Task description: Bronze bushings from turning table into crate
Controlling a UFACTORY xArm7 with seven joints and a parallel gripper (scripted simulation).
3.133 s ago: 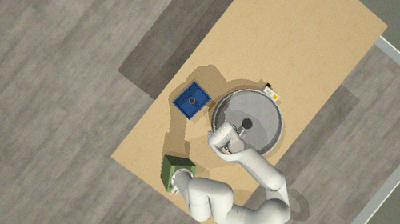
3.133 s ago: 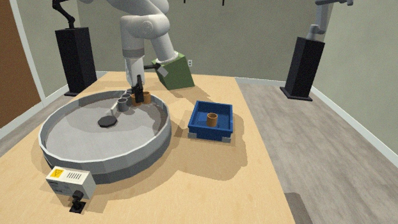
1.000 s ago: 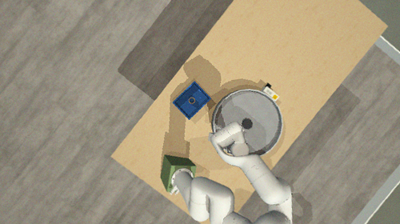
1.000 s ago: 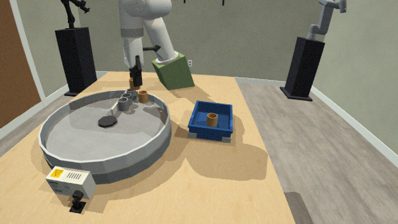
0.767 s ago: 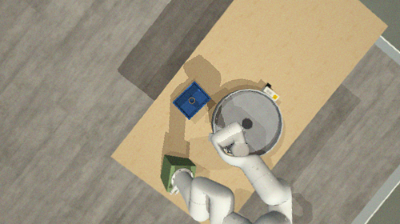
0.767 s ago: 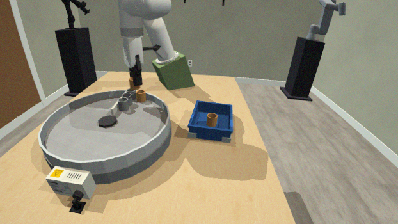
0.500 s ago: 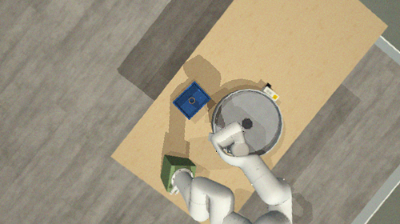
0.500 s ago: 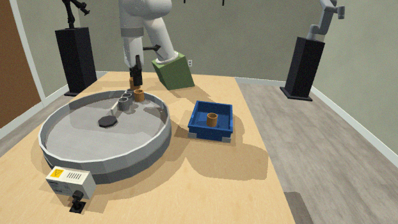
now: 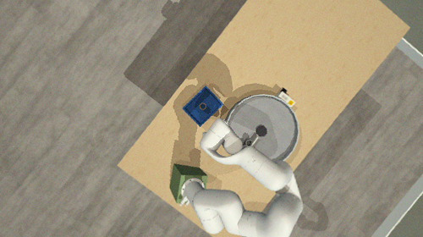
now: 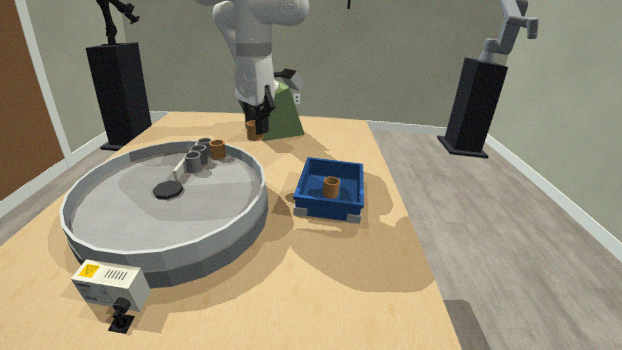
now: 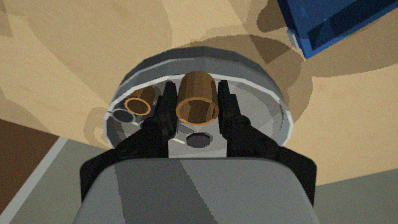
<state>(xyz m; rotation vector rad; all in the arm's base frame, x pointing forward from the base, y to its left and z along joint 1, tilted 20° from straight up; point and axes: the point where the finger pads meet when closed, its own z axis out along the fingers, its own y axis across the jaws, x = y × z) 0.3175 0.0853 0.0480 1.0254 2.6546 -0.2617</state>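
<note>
My hand is 40 mm short of the blue crate, 190 mm to the right of it and 140 mm above it. The rest, counted from my hand: grey turning table (160 mm ahead, 160 mm to the right, 110 mm below).
</note>
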